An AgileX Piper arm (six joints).
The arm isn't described. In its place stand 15 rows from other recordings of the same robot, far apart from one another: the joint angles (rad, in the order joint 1, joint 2, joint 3, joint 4, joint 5, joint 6), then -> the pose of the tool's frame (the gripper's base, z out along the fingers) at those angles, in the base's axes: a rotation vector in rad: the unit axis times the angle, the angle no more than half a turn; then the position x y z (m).
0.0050, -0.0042, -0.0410, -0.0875, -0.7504, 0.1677 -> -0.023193, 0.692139, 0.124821, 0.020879, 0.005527, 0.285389
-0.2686, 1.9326, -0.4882, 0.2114, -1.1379, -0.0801 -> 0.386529, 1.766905, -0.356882, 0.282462, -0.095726, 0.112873
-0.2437, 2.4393, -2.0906, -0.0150, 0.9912, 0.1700 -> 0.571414, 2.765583, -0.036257, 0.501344, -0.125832, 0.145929
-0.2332, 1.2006, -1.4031, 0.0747, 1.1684, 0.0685 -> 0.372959, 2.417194, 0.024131, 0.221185, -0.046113, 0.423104
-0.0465, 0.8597, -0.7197, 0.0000, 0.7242, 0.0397 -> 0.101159, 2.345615, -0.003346, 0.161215, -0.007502, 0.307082
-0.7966, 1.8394, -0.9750, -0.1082, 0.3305, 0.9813 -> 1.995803, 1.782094, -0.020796, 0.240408, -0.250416, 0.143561
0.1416, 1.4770, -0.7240, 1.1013, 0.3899, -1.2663 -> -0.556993, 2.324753, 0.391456, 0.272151, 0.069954, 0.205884
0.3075, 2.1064, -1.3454, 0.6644, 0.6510, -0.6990 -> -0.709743, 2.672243, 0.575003, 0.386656, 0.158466, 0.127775
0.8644, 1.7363, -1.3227, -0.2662, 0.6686, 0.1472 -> -1.076186, 2.292427, 0.110196, 0.257531, 0.278950, 0.261161
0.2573, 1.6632, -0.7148, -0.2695, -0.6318, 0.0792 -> -0.468461, 1.758979, 0.226405, 0.317142, 0.098247, 0.202776
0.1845, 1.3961, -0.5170, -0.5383, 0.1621, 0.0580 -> -0.780056, 2.387544, -0.223132, 0.232252, 0.035684, 0.172031
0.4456, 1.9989, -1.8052, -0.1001, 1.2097, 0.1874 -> -0.402674, 2.840997, -0.019654, 0.388971, 0.176360, 0.271448
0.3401, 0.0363, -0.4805, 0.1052, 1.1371, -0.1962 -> -0.583405, 2.099397, 0.211073, -0.004027, 0.007773, 0.266442
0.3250, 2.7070, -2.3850, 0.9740, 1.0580, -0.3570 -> -0.382656, 2.563451, 1.260397, 0.504479, 0.239195, 0.116194
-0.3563, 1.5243, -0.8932, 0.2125, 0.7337, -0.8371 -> -0.480091, 2.766227, -0.039835, 0.265399, -0.085064, 0.210003
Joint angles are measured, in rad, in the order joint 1, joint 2, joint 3, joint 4, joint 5, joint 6. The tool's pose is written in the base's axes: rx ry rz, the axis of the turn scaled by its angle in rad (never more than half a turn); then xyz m. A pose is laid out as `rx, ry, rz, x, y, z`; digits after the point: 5 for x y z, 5 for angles.
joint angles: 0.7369, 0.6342, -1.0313, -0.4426, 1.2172, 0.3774
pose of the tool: -0.35867, 2.17186, 0.05916, 0.07706, 0.02055, 0.40404
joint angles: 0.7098, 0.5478, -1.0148, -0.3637, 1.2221, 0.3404
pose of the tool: -0.35495, 2.14831, 0.14621, 0.05713, 0.00898, 0.40210
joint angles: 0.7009, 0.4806, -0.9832, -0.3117, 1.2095, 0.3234
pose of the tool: -0.36126, 2.12231, 0.21375, 0.04389, 0.00288, 0.39609
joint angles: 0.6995, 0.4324, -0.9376, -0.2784, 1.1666, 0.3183
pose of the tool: -0.37073, 2.08931, 0.26823, 0.03786, 0.00180, 0.38789
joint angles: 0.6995, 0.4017, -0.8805, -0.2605, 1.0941, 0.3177
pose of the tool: -0.38169, 2.04914, 0.30822, 0.03803, 0.00478, 0.37843
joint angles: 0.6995, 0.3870, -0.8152, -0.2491, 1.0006, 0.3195
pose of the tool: -0.39476, 2.00921, 0.34119, 0.04256, 0.01113, 0.36768
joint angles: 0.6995, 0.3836, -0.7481, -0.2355, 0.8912, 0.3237
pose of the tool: -0.40672, 1.96766, 0.38054, 0.04895, 0.01961, 0.35677
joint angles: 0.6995, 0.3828, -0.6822, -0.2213, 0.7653, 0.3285
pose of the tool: -0.41443, 1.91240, 0.42870, 0.05512, 0.02829, 0.34699
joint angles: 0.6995, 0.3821, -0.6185, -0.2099, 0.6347, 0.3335
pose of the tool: -0.41816, 1.85015, 0.47740, 0.06031, 0.03606, 0.33798
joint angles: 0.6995, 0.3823, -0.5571, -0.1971, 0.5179, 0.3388
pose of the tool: -0.41864, 1.80069, 0.52250, 0.06437, 0.04263, 0.32817
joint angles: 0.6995, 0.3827, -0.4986, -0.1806, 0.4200, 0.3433
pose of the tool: -0.41598, 1.76817, 0.56350, 0.06731, 0.04792, 0.31740
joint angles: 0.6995, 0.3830, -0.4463, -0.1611, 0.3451, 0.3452
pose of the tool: -0.41143, 1.75235, 0.59745, 0.06924, 0.05181, 0.30648
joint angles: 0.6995, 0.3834, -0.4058, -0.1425, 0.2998, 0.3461
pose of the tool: -0.40587, 1.75368, 0.62075, 0.07034, 0.05420, 0.29680
